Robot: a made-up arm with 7 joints.
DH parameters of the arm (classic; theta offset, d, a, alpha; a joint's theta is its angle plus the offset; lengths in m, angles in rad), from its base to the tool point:
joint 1: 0 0.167 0 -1.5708
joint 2: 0 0 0 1.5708
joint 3: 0 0.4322 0.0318 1.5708
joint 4: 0 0 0.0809 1.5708
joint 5: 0 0.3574 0 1.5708
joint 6: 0 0 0.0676 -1.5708
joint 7: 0 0.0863 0 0
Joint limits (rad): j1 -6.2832..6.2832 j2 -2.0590..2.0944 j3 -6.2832..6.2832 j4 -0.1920..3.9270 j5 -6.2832..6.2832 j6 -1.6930..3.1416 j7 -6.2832..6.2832
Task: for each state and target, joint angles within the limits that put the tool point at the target. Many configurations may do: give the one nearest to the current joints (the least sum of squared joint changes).
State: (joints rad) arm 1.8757 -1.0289 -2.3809 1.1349 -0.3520 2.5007 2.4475
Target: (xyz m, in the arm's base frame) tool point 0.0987 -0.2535 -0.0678
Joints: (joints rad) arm 1.6561 -1.3781 -2.7177 0.9073 -0.4347 2.4197 2.4475
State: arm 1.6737 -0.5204 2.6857 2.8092 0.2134 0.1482 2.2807
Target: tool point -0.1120 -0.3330 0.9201
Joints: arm 1.2226 -0.7275 2.9887 3.4026 0.3194 -0.2889 2.2807
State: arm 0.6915 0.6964 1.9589 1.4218 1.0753 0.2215 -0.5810
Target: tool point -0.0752 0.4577 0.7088
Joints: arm 0.5230 0.7248 2.1529 1.5232 1.0626 0.2245 -0.5810
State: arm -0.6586 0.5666 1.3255 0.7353 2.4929 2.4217 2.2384
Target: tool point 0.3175 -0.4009 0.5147
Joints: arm -1.5936 0.4113 0.8502 1.1996 2.6465 2.5885 2.2384
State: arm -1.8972 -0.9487 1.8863 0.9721 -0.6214 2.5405 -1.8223
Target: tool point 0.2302 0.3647 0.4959
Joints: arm -1.2275 -0.7953 1.6238 1.4932 -0.7656 2.7368 -1.8223
